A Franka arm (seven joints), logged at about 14 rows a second.
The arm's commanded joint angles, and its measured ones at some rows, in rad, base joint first. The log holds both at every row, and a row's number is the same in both.
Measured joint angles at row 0:
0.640, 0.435, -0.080, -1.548, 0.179, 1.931, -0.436
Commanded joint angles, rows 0 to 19:
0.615, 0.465, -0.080, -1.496, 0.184, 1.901, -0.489
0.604, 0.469, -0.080, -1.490, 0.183, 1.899, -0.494
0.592, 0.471, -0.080, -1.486, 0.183, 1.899, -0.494
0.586, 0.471, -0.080, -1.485, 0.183, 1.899, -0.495
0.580, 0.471, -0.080, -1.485, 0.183, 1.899, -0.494
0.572, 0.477, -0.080, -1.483, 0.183, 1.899, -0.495
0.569, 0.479, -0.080, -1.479, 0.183, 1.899, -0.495
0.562, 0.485, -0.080, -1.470, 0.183, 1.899, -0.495
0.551, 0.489, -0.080, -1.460, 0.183, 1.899, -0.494
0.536, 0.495, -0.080, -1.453, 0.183, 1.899, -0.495
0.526, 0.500, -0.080, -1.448, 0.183, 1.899, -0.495
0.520, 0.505, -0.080, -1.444, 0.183, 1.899, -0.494
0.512, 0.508, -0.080, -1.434, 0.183, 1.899, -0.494
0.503, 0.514, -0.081, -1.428, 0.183, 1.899, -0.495
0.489, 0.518, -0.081, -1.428, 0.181, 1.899, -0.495
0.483, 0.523, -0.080, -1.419, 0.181, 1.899, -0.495
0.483, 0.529, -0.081, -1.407, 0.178, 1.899, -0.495
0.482, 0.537, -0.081, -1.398, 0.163, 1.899, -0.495
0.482, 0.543, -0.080, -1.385, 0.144, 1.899, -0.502
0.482, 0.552, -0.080, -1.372, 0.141, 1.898, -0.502
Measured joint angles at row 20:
0.487, 0.513, -0.082, -1.440, 0.167, 1.921, -0.480
